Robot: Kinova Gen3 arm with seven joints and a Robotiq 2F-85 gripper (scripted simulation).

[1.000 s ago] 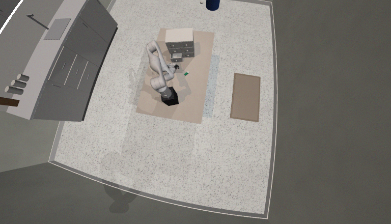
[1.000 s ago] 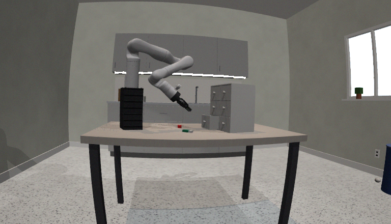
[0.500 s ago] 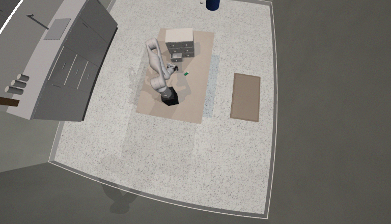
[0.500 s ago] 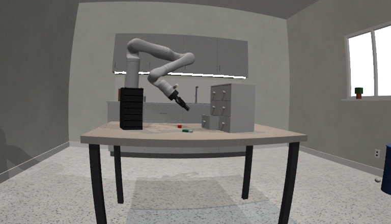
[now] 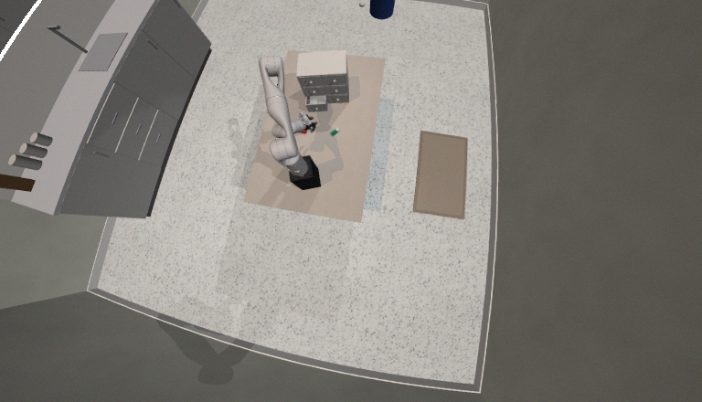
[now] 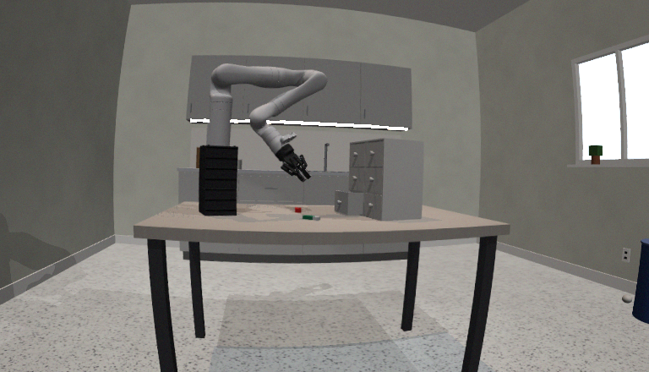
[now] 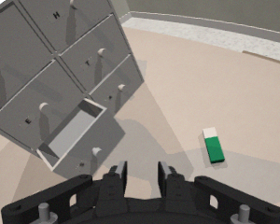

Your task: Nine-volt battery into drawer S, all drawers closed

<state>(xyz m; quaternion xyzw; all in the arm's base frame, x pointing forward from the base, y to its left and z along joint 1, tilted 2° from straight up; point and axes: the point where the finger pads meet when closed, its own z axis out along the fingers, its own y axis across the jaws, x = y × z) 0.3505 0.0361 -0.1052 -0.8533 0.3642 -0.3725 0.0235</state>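
My hand is 1 cm past the small red block, 12 cm to the right of it and 15 cm above it. Also, from my hand: green-and-white piece 2 cm ahead, 13 cm to the right, 15 cm below; then drawer 24 cm ahead, 6 cm to the left, 13 cm below.
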